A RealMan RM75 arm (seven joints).
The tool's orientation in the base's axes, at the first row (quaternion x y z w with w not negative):
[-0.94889 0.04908 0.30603 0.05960]
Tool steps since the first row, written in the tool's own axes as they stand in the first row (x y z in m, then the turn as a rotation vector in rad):
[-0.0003 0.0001 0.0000 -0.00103 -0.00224 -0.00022]
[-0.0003 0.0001 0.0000 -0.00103 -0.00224 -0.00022]
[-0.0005 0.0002 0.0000 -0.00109 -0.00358 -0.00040]
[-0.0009 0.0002 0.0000 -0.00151 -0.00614 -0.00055]
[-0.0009 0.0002 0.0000 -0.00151 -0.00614 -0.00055]
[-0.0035 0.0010 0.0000 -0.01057 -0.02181 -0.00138]
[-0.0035 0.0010 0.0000 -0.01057 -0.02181 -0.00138]
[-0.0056 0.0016 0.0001 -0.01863 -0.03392 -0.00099]
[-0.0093 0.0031 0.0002 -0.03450 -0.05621 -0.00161]
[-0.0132 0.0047 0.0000 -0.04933 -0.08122 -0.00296]
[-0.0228 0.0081 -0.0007 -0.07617 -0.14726 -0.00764]
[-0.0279 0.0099 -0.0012 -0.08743 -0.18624 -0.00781]
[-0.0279 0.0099 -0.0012 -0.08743 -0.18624 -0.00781]
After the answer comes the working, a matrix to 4 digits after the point.
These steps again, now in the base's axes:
[-0.0003 -0.0001 0.0002 -0.00042 0.00224 0.00097]
[-0.0003 -0.0001 0.0002 -0.00042 0.00224 0.00097]
[-0.0004 -0.0002 0.0003 -0.00019 0.00354 0.00126]
[-0.0008 -0.0001 0.0005 -0.00011 0.00607 0.00184]
[-0.0008 -0.0001 0.0005 -0.00011 0.00607 0.00184]
[-0.0030 -0.0008 0.0020 -0.00492 0.02195 0.00912]
[-0.0030 -0.0008 0.0020 -0.00492 0.02195 0.00912]
[-0.0048 -0.0012 0.0031 -0.01008 0.03443 0.01454]
[-0.0080 -0.0025 0.0050 -0.01966 0.05726 0.02620]
[-0.0113 -0.0039 0.0074 -0.02762 0.08262 0.03807]
[-0.0191 -0.0068 0.0133 -0.03806 0.14873 0.06307]
[-0.0231 -0.0084 0.0165 -0.04200 0.18786 0.07305]
[-0.0231 -0.0084 0.0165 -0.04200 0.18786 0.07305]

The tool's axes in the first row as the columns of a matrix, in the base's axes (rounded; the answer above uses it unrounded):
[0.8079 -0.1296 -0.5749]
[-0.0567 -0.9881 0.1431]
[-0.5866 -0.0831 -0.8056]

